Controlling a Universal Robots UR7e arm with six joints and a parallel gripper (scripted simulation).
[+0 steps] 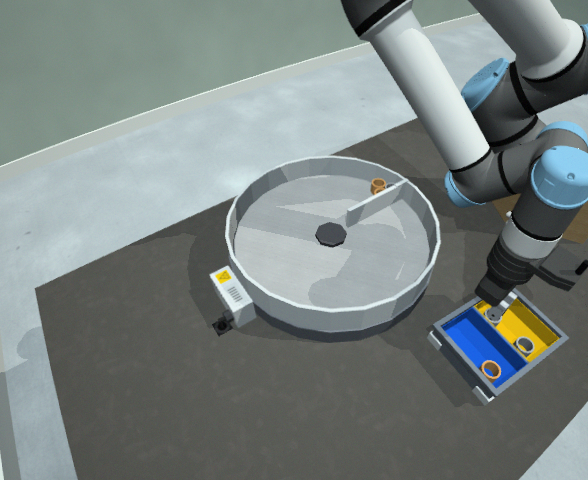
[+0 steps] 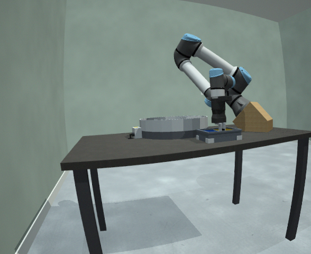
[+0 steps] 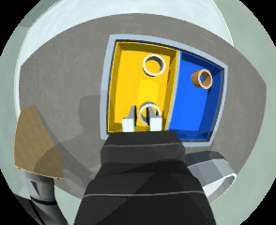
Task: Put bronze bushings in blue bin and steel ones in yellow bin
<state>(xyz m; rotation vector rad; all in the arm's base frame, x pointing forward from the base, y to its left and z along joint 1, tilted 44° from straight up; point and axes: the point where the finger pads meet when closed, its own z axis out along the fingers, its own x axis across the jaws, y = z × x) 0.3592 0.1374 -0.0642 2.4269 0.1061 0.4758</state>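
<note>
My hand is 50 mm short of the bin and 30 mm to the right of it. The rest, counted from my hand: turntable: 330 mm to the right, 110 mm ahead, 20 mm above.
</note>
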